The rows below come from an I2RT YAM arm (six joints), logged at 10 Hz.
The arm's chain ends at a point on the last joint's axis. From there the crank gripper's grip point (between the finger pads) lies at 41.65 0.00 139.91 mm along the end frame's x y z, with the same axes.
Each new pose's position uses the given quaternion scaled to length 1; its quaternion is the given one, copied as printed.
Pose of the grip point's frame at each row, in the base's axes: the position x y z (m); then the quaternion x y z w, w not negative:
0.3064, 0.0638, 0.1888, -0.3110, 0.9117, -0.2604, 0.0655
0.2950, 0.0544, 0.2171, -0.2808, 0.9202, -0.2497, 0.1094
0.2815, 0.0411, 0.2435, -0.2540, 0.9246, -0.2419, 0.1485
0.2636, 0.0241, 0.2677, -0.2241, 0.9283, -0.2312, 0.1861
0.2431, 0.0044, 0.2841, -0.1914, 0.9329, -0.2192, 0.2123
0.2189, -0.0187, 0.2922, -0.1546, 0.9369, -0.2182, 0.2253
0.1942, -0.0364, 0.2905, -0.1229, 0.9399, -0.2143, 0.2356
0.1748, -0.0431, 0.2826, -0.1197, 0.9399, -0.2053, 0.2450
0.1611, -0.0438, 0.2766, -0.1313, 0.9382, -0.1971, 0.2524
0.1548, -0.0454, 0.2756, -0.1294, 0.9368, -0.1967, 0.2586
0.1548, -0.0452, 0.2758, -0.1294, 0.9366, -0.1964, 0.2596
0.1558, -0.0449, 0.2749, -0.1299, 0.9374, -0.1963, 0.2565
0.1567, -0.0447, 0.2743, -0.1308, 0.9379, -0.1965, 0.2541
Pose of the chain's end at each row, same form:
0.3003, 0.1496, 0.3068, -0.3110, 0.9117, -0.2604, 0.0655
0.2813, 0.1339, 0.3388, -0.2808, 0.9202, -0.2497, 0.1094
0.2603, 0.1157, 0.3672, -0.2540, 0.9246, -0.2419, 0.1485
0.2353, 0.0934, 0.3930, -0.2241, 0.9283, -0.2312, 0.1861
0.2108, 0.0690, 0.4110, -0.1914, 0.9329, -0.2192, 0.2123
0.1858, 0.0449, 0.4194, -0.1546, 0.9369, -0.2182, 0.2253
0.1606, 0.0257, 0.4183, -0.1229, 0.9399, -0.2143, 0.2356
0.1389, 0.0163, 0.4111, -0.1197, 0.9399, -0.2053, 0.2450
0.1225, 0.0131, 0.4054, -0.1313, 0.9382, -0.1971, 0.2524
0.1146, 0.0111, 0.4040, -0.1294, 0.9368, -0.1967, 0.2586
0.1143, 0.0112, 0.4042, -0.1294, 0.9366, -0.1964, 0.2596
0.1161, 0.0116, 0.4035, -0.1299, 0.9374, -0.1963, 0.2565
0.1177, 0.0120, 0.4030, -0.1308, 0.9379, -0.1965, 0.2541

